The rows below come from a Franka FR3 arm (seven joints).
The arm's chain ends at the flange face. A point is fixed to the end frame.
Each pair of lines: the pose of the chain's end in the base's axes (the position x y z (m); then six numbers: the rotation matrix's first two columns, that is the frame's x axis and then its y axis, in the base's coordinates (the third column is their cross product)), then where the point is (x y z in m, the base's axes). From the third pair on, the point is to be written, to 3 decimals.
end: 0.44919 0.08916 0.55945 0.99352 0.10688 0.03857 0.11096 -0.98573 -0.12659
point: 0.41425 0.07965 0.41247
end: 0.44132 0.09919 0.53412 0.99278 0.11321 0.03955 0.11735 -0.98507 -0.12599
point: 0.40659 0.08939 0.38710
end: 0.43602 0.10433 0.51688 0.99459 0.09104 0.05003 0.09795 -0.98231 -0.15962
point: 0.402 0.100 0.369
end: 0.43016 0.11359 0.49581 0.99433 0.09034 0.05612 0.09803 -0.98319 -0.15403
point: 0.397 0.109 0.348
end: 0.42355 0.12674 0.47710 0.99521 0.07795 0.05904 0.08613 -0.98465 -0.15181
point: 0.391 0.122 0.329
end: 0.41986 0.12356 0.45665 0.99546 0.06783 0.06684 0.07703 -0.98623 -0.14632
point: 0.389 0.119 0.309
